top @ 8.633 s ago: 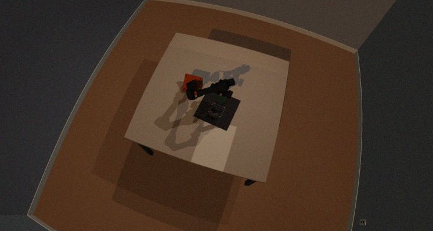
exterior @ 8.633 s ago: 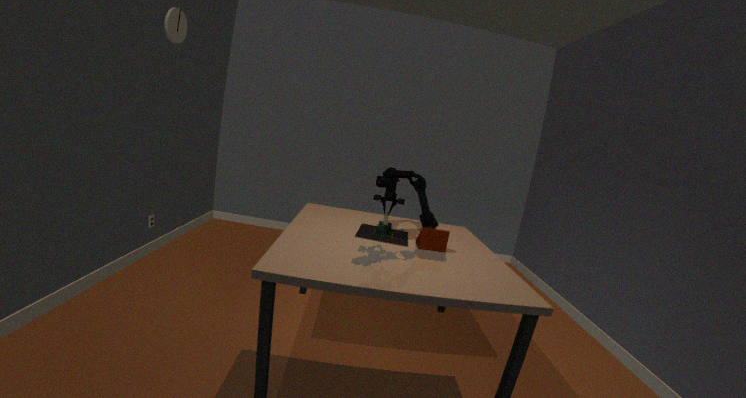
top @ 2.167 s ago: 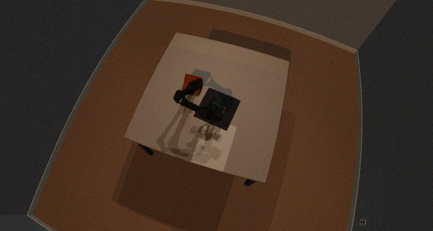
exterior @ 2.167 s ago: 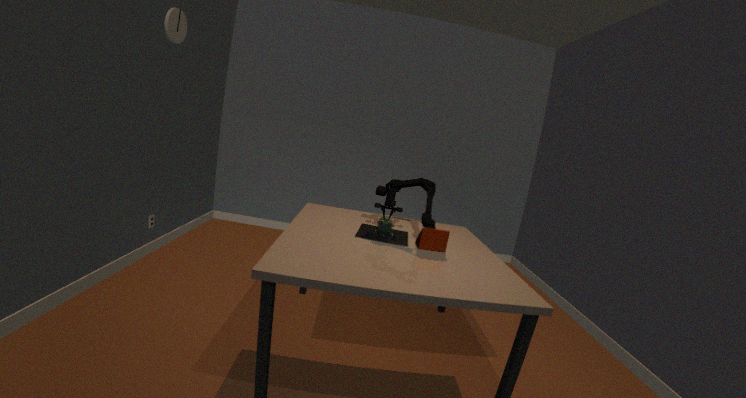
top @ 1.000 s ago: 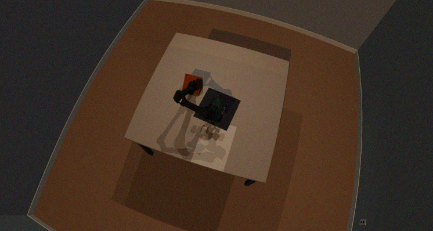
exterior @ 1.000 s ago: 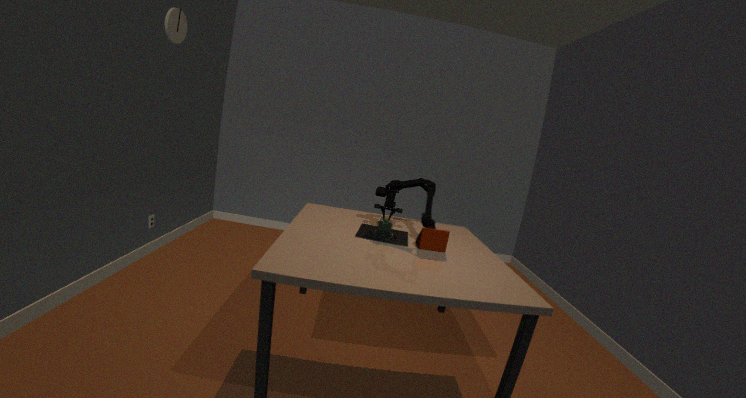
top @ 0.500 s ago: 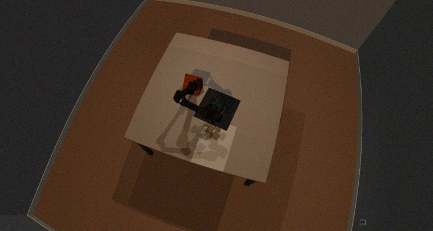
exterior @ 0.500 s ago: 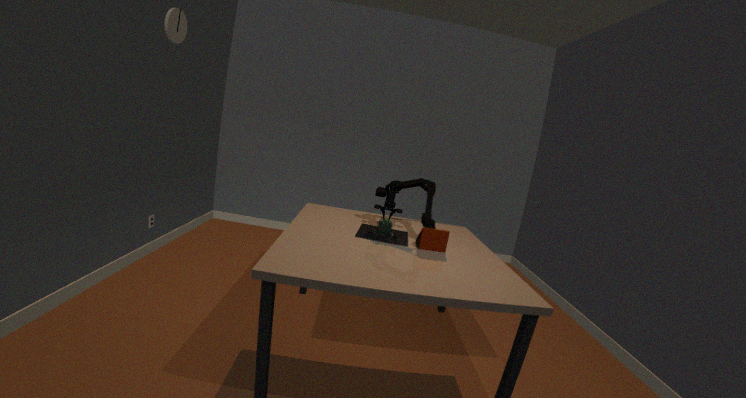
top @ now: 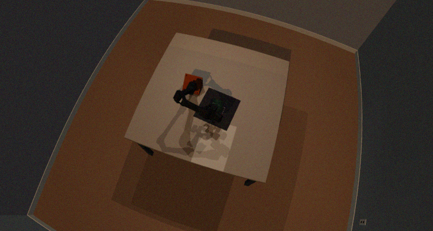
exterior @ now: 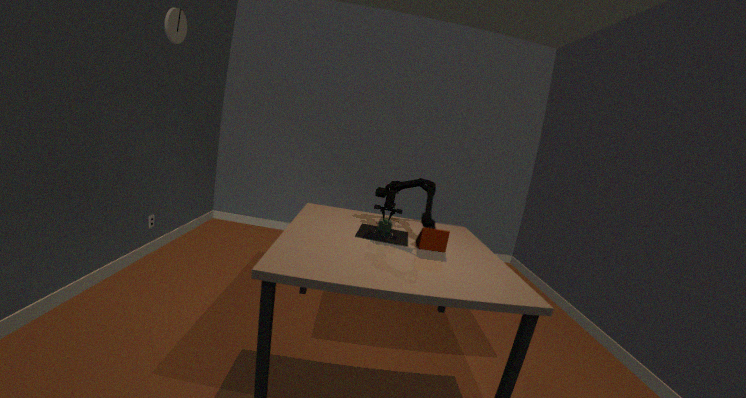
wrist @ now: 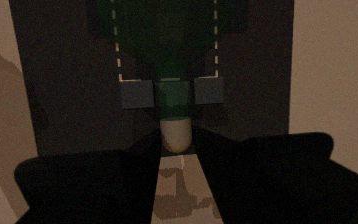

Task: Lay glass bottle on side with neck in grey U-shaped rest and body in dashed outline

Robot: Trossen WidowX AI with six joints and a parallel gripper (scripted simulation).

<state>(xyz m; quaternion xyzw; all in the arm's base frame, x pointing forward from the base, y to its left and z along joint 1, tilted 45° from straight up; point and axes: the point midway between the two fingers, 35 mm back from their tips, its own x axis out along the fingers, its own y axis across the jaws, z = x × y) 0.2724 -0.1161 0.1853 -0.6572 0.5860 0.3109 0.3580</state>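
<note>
Right now the green glass bottle is 5 cm to the left of my gripper tip. Also, from my gripper tip: dark mat 11 cm to the left, 5 cm below.
</note>
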